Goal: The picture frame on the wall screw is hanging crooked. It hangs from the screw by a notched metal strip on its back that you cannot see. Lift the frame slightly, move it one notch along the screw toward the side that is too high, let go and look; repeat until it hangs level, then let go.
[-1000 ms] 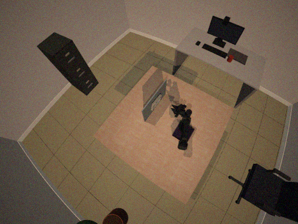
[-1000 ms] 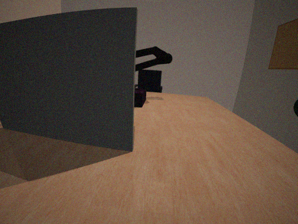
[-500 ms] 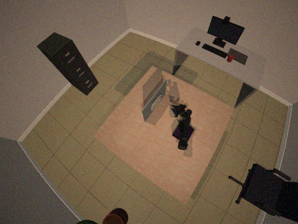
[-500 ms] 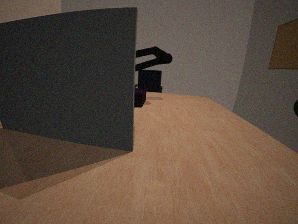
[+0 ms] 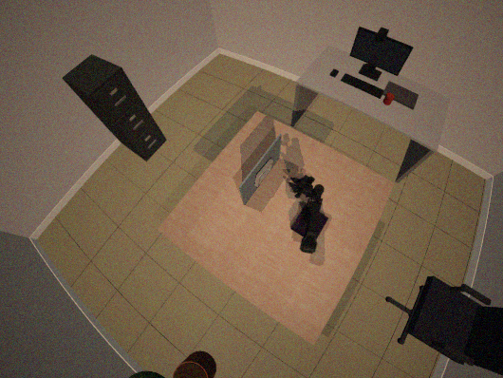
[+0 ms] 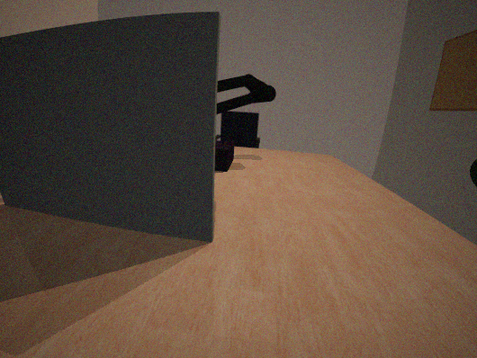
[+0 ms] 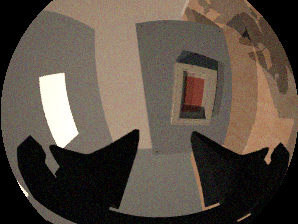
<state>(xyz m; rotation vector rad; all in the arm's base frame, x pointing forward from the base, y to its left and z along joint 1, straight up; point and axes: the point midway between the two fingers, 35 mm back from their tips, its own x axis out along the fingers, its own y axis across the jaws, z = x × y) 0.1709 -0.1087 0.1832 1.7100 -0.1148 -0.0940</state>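
My gripper tip is 20 cm short of the picture frame, 2 cm to the left of it and 10 cm above it. Round my gripper tip: grey wall panel: 20 cm ahead, 4 cm to the right, 11 cm below.
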